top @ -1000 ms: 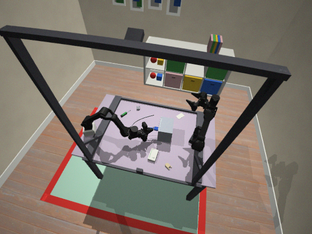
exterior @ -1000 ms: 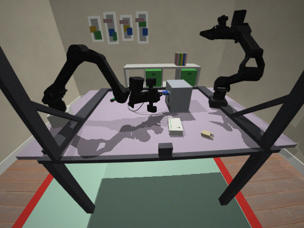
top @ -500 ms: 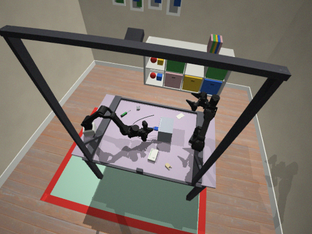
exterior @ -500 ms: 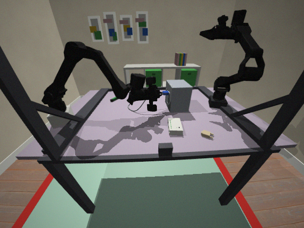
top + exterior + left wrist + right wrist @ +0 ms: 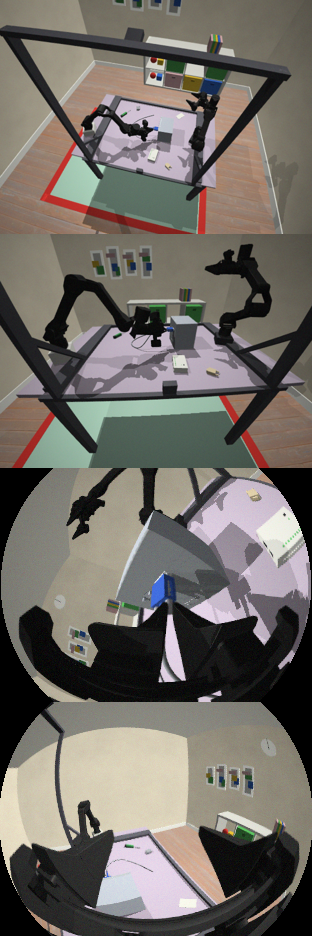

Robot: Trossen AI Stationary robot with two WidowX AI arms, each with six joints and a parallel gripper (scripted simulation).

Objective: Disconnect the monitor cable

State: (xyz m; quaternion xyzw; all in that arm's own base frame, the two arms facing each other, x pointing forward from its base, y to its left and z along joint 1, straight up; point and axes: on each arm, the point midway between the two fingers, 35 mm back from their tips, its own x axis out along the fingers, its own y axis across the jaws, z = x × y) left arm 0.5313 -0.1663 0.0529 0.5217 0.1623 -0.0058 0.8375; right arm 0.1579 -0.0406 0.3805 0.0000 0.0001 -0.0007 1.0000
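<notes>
The blue plug lies 30 mm ahead of my left hand, 50 mm to the right of it and 10 mm below it. The rest, counted from my left hand: back panel: 50 mm ahead, 80 mm to the right, 40 mm below; then grey box: 40 mm ahead, 140 mm to the right, 40 mm below; then white device: 170 mm behind, 50 mm to the right, 110 mm below.
</notes>
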